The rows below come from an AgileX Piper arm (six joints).
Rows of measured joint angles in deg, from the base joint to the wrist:
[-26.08 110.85 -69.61 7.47 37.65 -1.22]
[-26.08 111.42 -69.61 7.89 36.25 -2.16]
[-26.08 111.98 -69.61 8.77 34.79 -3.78]
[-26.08 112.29 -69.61 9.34 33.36 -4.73]
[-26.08 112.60 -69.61 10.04 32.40 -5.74]
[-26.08 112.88 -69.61 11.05 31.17 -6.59]
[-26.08 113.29 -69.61 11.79 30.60 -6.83]
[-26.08 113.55 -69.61 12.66 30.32 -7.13]
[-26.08 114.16 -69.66 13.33 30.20 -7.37]
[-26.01 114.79 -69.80 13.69 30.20 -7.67]
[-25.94 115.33 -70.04 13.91 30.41 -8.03]
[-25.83 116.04 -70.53 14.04 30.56 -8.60]
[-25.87 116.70 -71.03 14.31 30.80 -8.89]
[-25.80 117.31 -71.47 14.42 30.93 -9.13]
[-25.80 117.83 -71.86 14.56 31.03 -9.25]
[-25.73 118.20 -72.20 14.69 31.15 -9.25]
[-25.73 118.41 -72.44 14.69 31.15 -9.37]
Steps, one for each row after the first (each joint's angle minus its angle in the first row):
[0.00 0.57 0.00 0.42 -1.40 -0.94]
[0.00 1.13 0.00 1.30 -2.86 -2.56]
[0.00 1.44 0.00 1.87 -4.29 -3.51]
[0.00 1.75 0.00 2.57 -5.25 -4.52]
[0.00 2.03 0.00 3.58 -6.48 -5.37]
[0.00 2.44 0.00 4.32 -7.05 -5.61]
[0.00 2.70 0.00 5.19 -7.33 -5.91]
[0.00 3.31 -0.05 5.86 -7.45 -6.15]
[0.07 3.94 -0.19 6.22 -7.45 -6.45]
[0.14 4.48 -0.43 6.44 -7.24 -6.81]
[0.25 5.19 -0.92 6.57 -7.09 -7.38]
[0.21 5.85 -1.42 6.84 -6.85 -7.67]
[0.28 6.46 -1.86 6.95 -6.72 -7.91]
[0.28 6.98 -2.25 7.09 -6.62 -8.03]
[0.35 7.35 -2.59 7.22 -6.50 -8.03]
[0.35 7.56 -2.83 7.22 -6.50 -8.15]

